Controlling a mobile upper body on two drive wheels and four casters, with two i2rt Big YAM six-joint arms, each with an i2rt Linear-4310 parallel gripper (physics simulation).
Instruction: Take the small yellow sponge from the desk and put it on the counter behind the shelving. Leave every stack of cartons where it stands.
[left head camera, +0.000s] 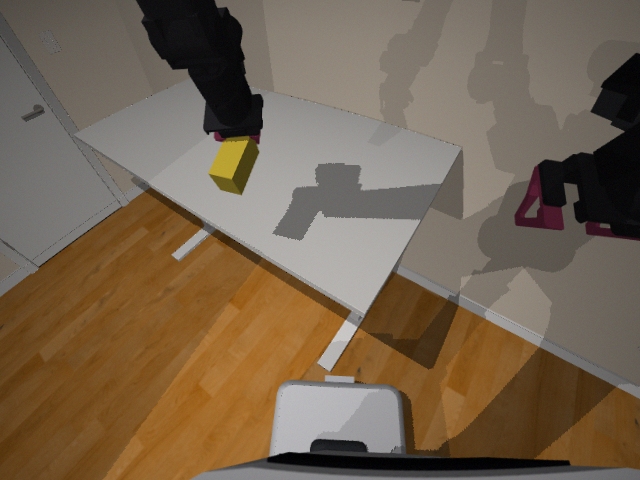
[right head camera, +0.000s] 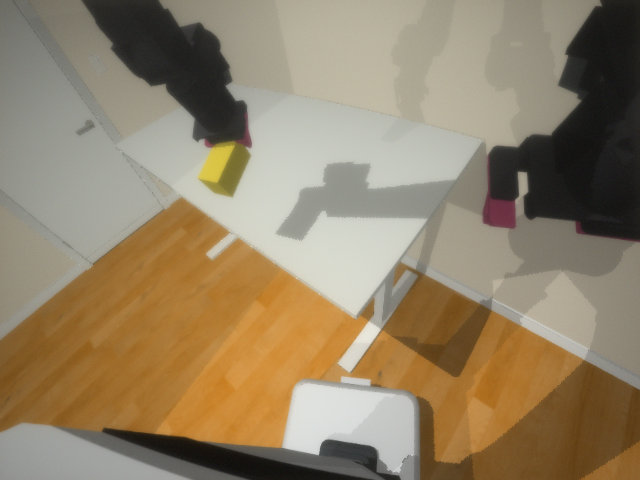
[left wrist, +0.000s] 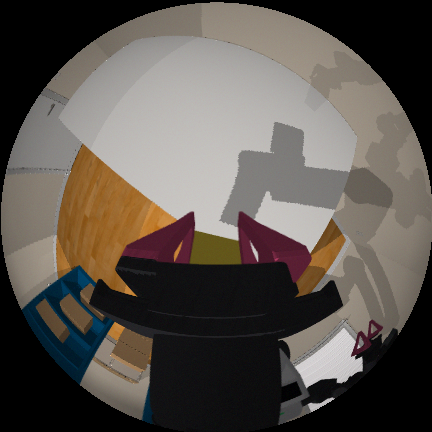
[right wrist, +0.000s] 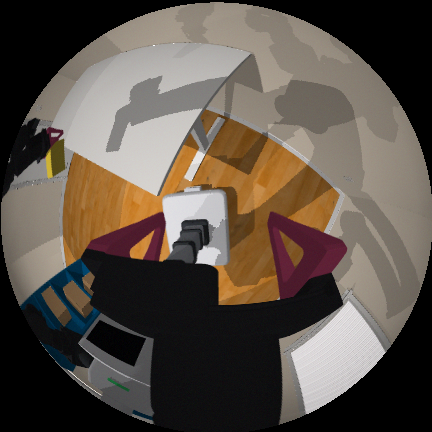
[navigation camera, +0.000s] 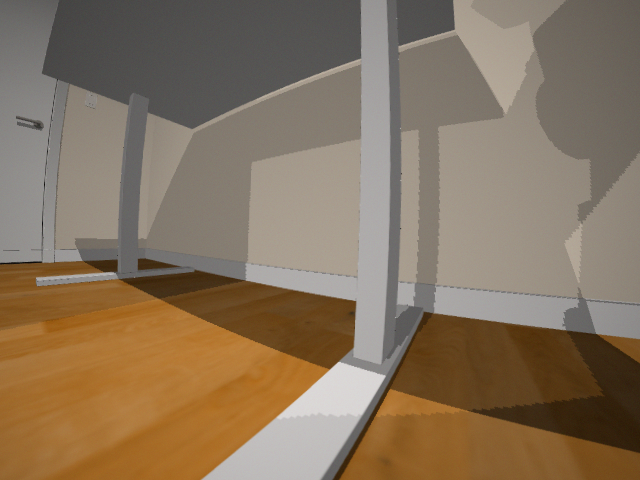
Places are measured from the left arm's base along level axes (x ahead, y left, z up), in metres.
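Where they show: left gripper, between the fingertips: (right head camera: 242, 146) (left wrist: 215, 217) (right wrist: 60, 134); right gripper, between the fingertips: (left head camera: 552, 224) (right head camera: 530, 222) (left wrist: 365, 325) (right wrist: 216, 217).
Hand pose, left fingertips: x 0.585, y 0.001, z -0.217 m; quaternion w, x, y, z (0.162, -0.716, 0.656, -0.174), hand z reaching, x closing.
Each offset is from my left fingertips to the top centre of the thing. "spot": to the spot under its first point. Level surfaces: height alone.
The yellow sponge @(dx -0.075, dy +0.006, dz +0.054 m) (left head camera: 232, 160) (right head camera: 223, 167) (left wrist: 216, 249) (right wrist: 59, 157) is a small block held in my left gripper (left head camera: 236, 138) (right head camera: 227, 143) (left wrist: 215, 217), which is shut on it. The sponge hangs above the white desk @(dz -0.243 m) (left head camera: 336, 258) (right head camera: 336, 268) (left wrist: 150, 100) (right wrist: 90, 120), with the arm's shadow lying apart from it on the top. My right gripper (left head camera: 574, 227) (right head camera: 547, 227) (right wrist: 216, 217) is open and empty, to the right of the desk. Blue shelving (left wrist: 75, 350) (right wrist: 35, 302) with brown cartons (left wrist: 76, 313) (right wrist: 78, 298) shows in both wrist views. I cannot make out the counter.
The desk's near leg @(spot: dx +0.110, dy -0.312, dz -0.916 m) (navigation camera: 377, 206) and its long foot (navigation camera: 330, 413) stand close ahead of my base (left head camera: 305, 413) (right head camera: 320, 408). A wall runs behind the desk. A grey door (left head camera: 56, 170) (right head camera: 87, 175) is at the left. A white ribbed panel @(spot: dx -1.407, dy -1.271, dz +0.004 m) (left wrist: 330, 365) (right wrist: 335, 360) shows low in both wrist views.
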